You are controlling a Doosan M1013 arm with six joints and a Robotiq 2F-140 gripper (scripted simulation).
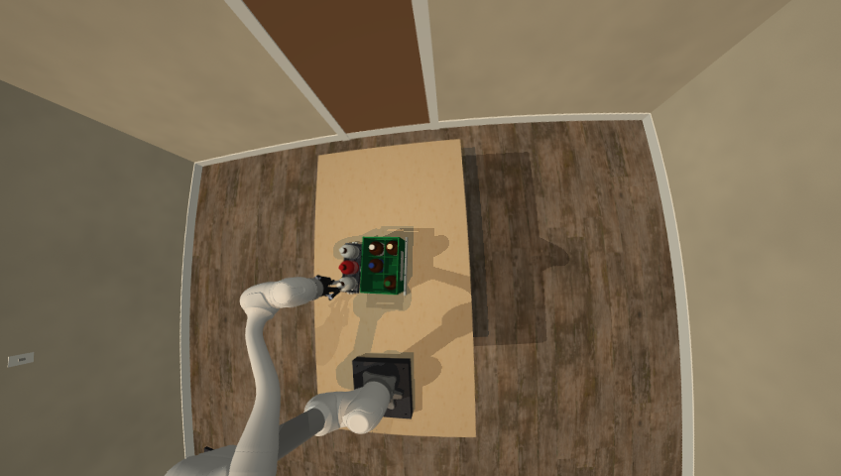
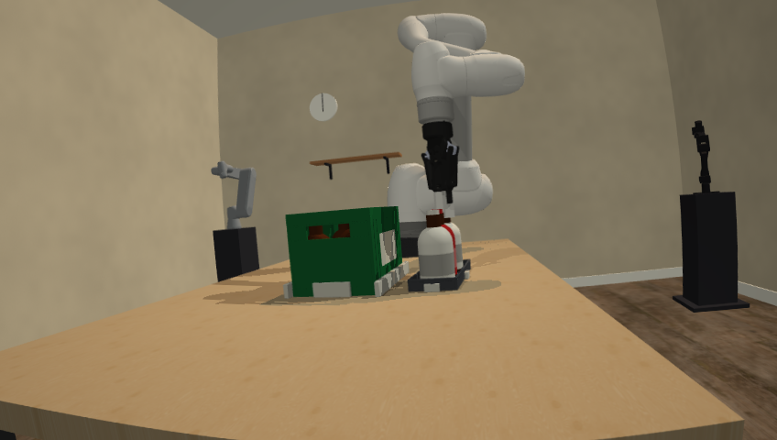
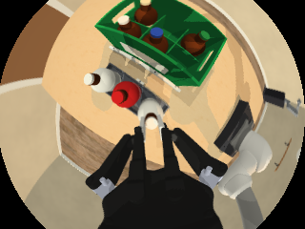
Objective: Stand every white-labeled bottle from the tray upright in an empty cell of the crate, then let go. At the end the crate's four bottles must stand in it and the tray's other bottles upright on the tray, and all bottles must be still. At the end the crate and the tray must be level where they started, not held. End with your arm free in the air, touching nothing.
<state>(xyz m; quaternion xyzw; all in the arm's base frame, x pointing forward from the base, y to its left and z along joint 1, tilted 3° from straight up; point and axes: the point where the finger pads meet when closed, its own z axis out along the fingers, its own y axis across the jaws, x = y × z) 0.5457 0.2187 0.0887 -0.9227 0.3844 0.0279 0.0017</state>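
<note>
The red-labeled bottle lies 9 cm ahead of my hand and 9 cm below it. From my hand the other things lie so: white-labeled bottle 18 cm ahead, 9 cm below; then dark tray 9 cm ahead, 16 cm below; then green crate 12 cm ahead, 21 cm to the right, 9 cm below.
</note>
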